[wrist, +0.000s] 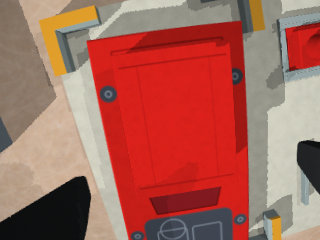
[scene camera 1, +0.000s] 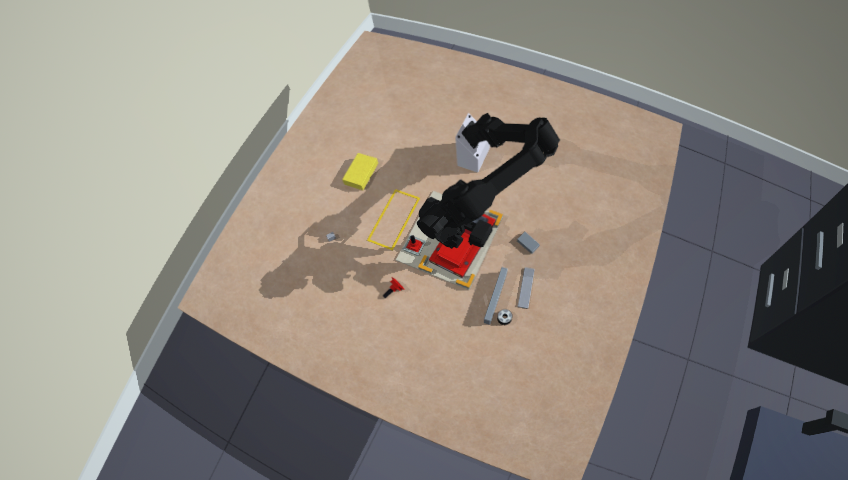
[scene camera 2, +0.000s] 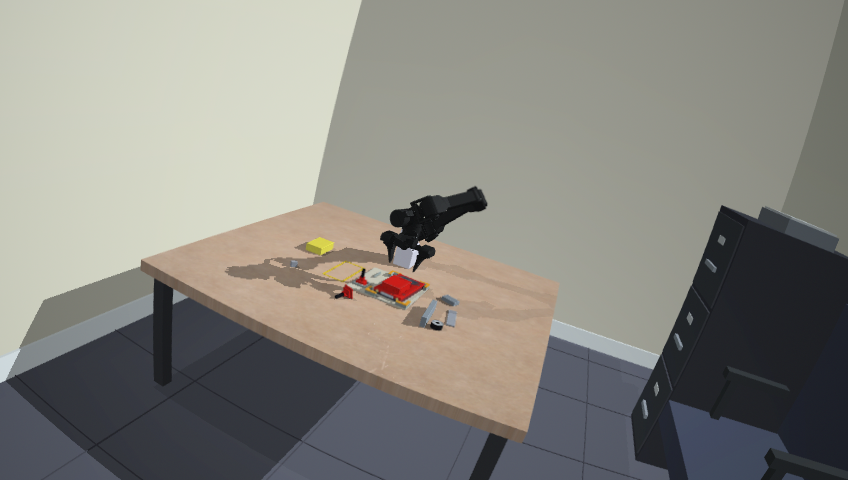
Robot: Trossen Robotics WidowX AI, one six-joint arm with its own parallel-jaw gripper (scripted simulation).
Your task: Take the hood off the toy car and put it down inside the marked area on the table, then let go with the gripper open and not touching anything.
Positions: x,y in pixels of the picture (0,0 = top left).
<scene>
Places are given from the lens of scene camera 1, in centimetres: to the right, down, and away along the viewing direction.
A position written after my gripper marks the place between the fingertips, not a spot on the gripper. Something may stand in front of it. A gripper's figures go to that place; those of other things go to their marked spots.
my gripper [scene camera 1: 456,236]: 9, -1, 142
yellow block [scene camera 1: 358,175]: -20, -20, 163
</scene>
